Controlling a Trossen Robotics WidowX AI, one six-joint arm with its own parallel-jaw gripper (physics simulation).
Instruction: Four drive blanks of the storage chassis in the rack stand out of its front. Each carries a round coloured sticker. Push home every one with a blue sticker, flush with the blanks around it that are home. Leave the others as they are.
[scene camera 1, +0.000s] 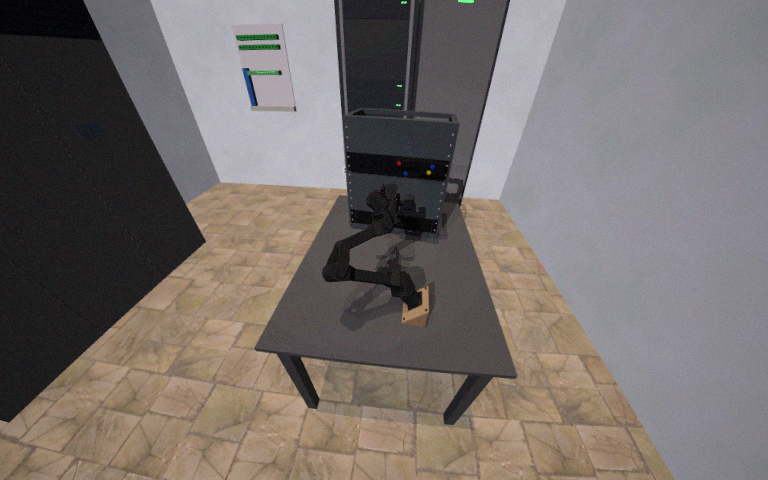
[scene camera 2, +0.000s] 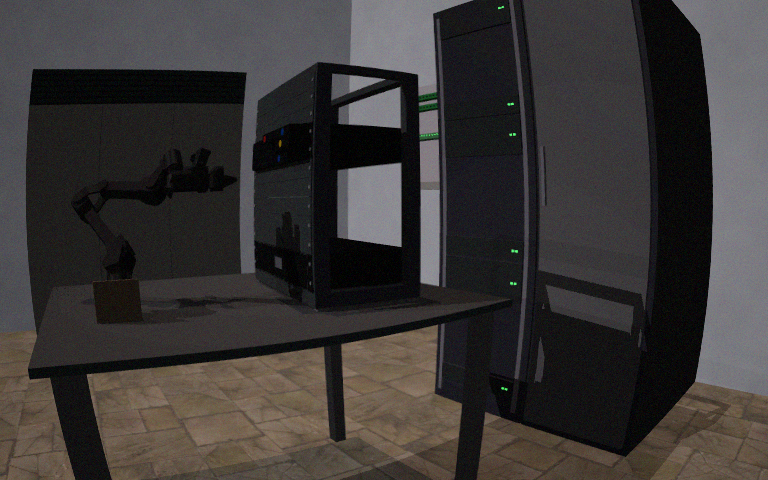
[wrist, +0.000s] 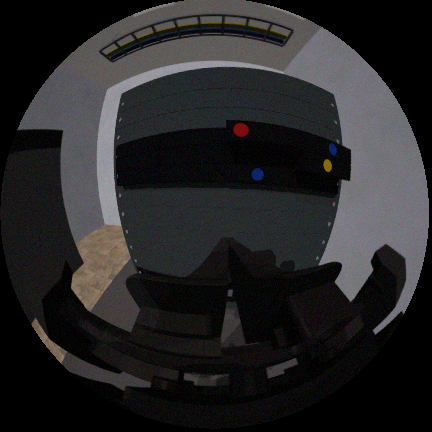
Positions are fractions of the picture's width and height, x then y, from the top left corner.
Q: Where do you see my gripper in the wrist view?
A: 0.52, 0.56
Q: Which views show the rack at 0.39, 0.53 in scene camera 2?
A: Scene camera 1, scene camera 2 and the wrist view: all of them.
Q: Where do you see a rack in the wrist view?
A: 0.42, 0.43
